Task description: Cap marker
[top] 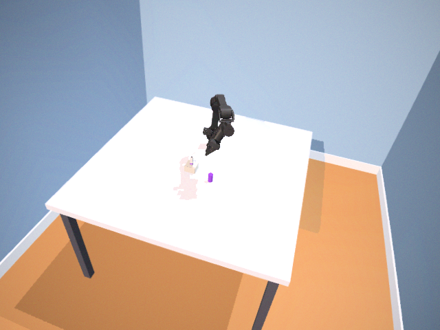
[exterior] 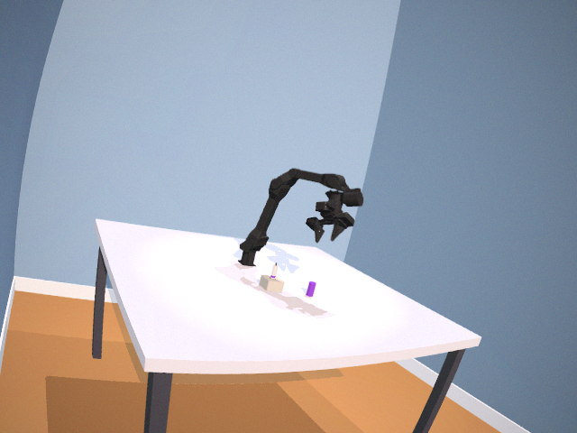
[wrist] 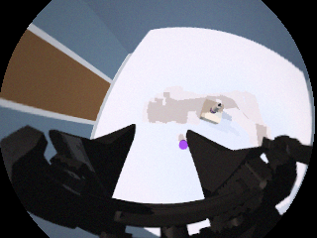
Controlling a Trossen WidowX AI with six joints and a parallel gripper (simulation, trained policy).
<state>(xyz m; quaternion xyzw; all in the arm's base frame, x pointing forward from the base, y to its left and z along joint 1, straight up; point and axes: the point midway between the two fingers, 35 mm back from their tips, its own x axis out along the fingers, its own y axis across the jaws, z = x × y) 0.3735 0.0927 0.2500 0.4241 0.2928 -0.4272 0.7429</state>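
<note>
My gripper tip is 200 mm above the purple cap, 40 mm past it and 30 mm to the right of it. Round my gripper tip: holder block (200 mm below, 110 mm to the right, 90 mm behind).
</note>
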